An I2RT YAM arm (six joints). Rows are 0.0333 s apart.
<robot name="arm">
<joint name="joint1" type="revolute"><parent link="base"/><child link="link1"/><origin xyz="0 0 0.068"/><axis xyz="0 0 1"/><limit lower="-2.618" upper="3.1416"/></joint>
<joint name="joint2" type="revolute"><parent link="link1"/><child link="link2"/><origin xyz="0.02 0.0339 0.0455"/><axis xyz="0 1 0"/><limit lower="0" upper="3.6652"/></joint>
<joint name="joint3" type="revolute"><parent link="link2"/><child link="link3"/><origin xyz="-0.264 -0.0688 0"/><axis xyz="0 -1 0"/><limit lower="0" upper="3.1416"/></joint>
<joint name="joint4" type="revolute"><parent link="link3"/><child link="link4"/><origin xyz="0.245 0.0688 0.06"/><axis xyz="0 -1 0"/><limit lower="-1.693" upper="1.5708"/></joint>
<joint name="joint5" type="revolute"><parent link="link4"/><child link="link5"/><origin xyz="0.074 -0.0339 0.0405"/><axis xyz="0 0 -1"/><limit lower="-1.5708" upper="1.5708"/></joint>
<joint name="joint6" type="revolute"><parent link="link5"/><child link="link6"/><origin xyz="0.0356 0 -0.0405"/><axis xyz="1 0 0"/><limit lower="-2.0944" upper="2.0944"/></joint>
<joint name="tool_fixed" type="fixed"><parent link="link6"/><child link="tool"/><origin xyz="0 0 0" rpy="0 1.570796 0"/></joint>
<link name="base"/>
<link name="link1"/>
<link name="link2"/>
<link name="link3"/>
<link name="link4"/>
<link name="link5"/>
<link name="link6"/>
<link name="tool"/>
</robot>
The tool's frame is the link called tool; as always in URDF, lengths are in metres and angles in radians.
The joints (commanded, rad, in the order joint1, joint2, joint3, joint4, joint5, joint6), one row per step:
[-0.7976 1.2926 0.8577 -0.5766 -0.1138 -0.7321]
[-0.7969 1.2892 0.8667 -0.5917 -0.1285 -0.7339]
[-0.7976 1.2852 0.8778 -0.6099 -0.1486 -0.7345]
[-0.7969 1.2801 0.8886 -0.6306 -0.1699 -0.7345]
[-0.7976 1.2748 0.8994 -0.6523 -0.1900 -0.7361]
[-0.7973 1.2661 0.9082 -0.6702 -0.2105 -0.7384]
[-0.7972 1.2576 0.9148 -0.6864 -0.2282 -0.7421]
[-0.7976 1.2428 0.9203 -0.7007 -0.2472 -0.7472]
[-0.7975 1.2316 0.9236 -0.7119 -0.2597 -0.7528]
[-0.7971 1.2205 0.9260 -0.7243 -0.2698 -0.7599]
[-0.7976 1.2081 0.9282 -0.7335 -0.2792 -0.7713]
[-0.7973 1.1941 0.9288 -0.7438 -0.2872 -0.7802]
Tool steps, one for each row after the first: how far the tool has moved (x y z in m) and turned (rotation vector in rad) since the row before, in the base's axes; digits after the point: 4 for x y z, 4 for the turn. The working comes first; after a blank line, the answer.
Tool pose at each row, in the base's axes (x y z in m, rotation vector in rad; the steps are taken from these numbers as rounded here):
[0.1796 -0.1782 0.2258 0.0431 2.6308 -0.4150]
[0.1797 -0.1774 0.2286 0.0345 2.6257 -0.3979]
[0.1796 -0.1765 0.2319 0.0273 2.6179 -0.3750]
[0.1794 -0.1750 0.2353 0.0189 2.6105 -0.3488]
[0.1789 -0.1737 0.2387 0.0110 2.6043 -0.3243]
[0.1782 -0.1719 0.2425 0.0002 2.5935 -0.3039]
[0.1774 -0.1701 0.2457 -0.0110 2.5848 -0.2865]
[0.1758 -0.1677 0.2500 -0.0249 2.5696 -0.2748]
[0.1746 -0.1658 0.2530 -0.0372 2.5601 -0.2674]
[0.1731 -0.1637 0.2555 -0.0506 2.5537 -0.2610]
[0.1716 -0.1618 0.2585 -0.0688 2.5444 -0.2612]
[0.1698 -0.1594 0.2611 -0.0841 2.5366 -0.2606]

[0.0001 0.0008 0.0028 0.0098 -0.0065 0.0099]
[-0.0001 0.0009 0.0033 0.0139 -0.0099 0.0104]
[-0.0002 0.0015 0.0034 0.0161 -0.0096 0.0119]
[-0.0005 0.0013 0.0034 0.0152 -0.0081 0.0111]
[-0.0007 0.0018 0.0038 0.0114 -0.0118 0.0128]
[-0.0008 0.0018 0.0032 0.0095 -0.0092 0.0123]
[-0.0016 0.0024 0.0043 0.0044 -0.0149 0.0137]
[-0.0012 0.0019 0.0030 0.0021 -0.0089 0.0112]
[-0.0015 0.0021 0.0025 0.0014 -0.0056 0.0115]
[-0.0015 0.0019 0.0030 -0.0045 -0.0075 0.0138]
[-0.0018 0.0024 0.0026 -0.0033 -0.0063 0.0118]

